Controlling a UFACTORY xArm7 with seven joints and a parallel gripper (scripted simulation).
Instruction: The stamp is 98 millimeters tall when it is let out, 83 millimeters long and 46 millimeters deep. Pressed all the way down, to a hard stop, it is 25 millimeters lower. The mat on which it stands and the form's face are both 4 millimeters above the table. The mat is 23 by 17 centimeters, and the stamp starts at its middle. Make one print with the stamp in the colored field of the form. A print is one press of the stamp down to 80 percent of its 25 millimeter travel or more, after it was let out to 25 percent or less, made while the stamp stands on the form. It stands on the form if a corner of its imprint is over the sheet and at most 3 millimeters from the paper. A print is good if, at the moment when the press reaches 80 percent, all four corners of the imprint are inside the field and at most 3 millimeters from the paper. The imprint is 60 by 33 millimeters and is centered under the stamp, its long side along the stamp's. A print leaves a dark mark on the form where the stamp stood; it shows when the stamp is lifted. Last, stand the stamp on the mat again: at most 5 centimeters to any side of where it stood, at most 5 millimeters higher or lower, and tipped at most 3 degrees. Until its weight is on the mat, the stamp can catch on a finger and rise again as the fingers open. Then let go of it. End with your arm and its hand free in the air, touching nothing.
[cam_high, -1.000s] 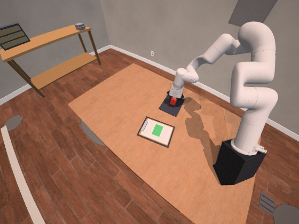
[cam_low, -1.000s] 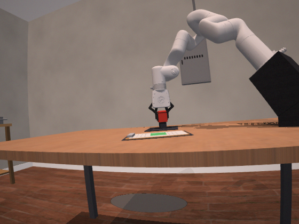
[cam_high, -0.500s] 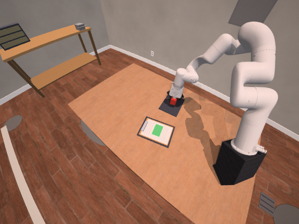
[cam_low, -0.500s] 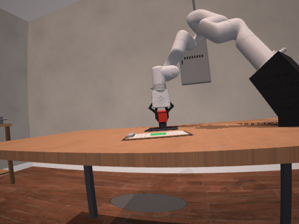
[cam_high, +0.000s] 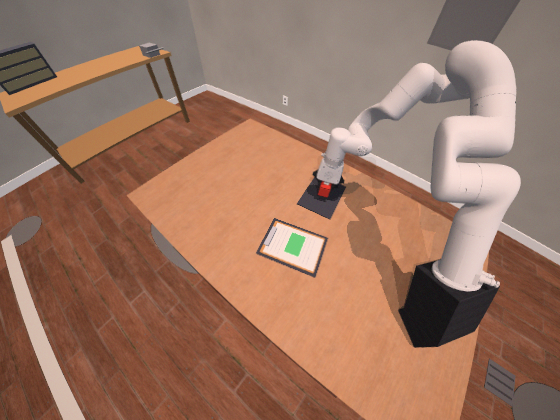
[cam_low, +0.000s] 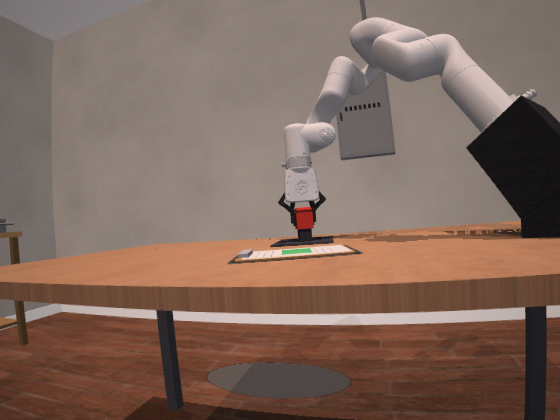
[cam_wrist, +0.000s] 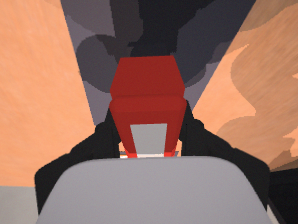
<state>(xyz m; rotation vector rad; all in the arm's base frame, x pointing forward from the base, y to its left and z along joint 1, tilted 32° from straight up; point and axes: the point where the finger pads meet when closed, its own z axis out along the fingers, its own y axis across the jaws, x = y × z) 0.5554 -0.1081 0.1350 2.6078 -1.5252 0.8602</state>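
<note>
Now: hand 310 mm to the right of the form, 70 mm past it and 60 mm above it. Also, from my hand: dark mat 70 mm below; then red stamp 20 mm below; then black stamp base 50 mm below.
</note>
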